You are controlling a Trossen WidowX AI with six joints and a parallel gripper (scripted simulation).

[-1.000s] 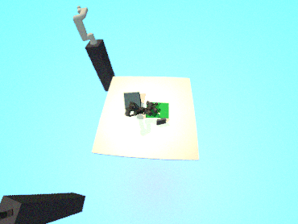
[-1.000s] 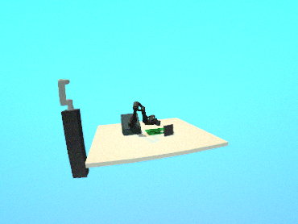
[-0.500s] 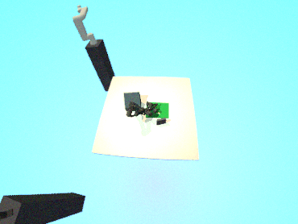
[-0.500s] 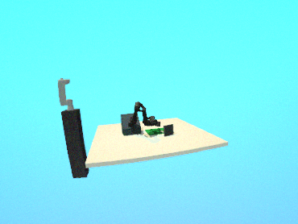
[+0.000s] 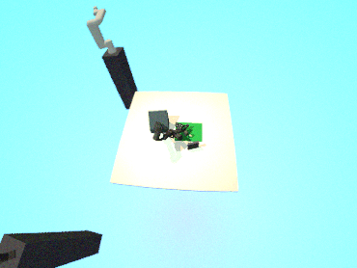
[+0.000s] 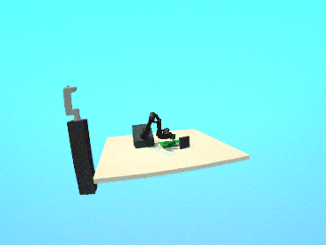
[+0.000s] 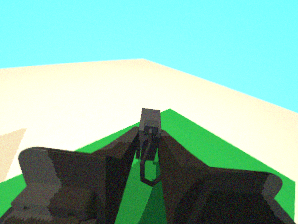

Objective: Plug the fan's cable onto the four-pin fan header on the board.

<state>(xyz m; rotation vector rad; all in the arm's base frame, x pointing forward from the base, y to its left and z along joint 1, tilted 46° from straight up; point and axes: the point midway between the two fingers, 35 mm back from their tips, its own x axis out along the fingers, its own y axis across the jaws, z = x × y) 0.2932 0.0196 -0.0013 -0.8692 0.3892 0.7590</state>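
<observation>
Right now my gripper tip is 100 mm above the green board, 30 mm to the left of it and 20 mm short of it. Also, from my gripper tip: fan cable plug (10 mm below); then four-pin fan header (80 mm to the right, 80 mm below, 40 mm ahead); then dark fan (210 mm to the right, 80 mm ahead, 20 mm below).
</observation>
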